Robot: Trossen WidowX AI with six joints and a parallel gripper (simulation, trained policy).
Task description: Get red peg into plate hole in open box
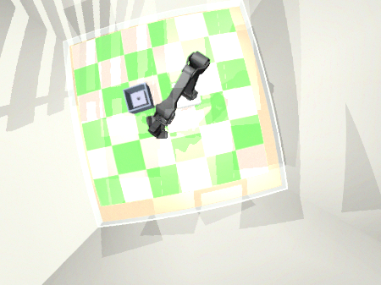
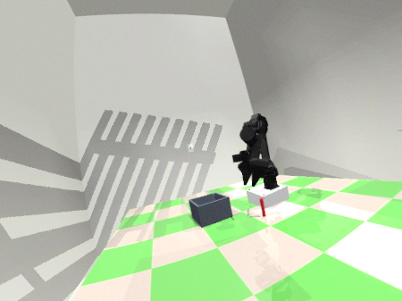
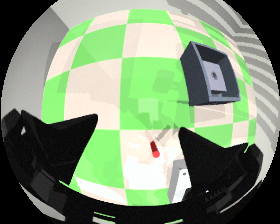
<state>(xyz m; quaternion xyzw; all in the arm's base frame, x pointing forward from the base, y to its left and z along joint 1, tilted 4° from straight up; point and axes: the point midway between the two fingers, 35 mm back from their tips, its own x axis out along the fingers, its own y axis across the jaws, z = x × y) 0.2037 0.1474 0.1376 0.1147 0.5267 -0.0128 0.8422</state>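
My gripper tip is 120 mm above the red peg, 60 mm past it and 30 mm to the left of it. Round my gripper tip: grey-blue box: 210 mm to the right, 130 mm below, 120 mm ahead.
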